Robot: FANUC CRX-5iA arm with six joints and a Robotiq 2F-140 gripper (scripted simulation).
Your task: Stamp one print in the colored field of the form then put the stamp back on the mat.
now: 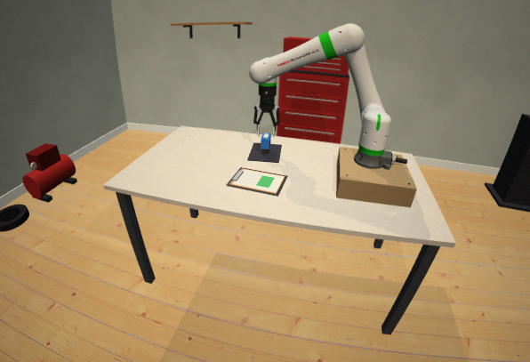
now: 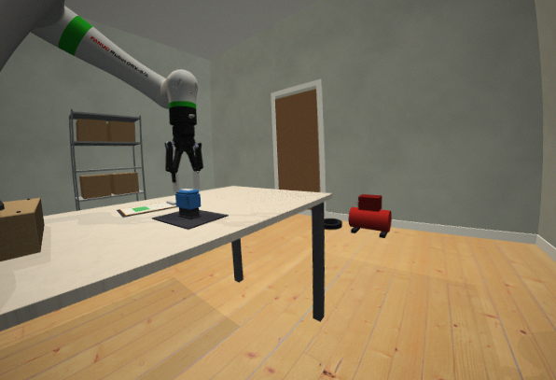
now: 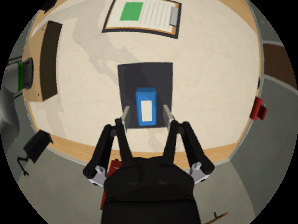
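The blue stamp lies 80 mm below my hand. Round my hand: dark mat 130 mm below.
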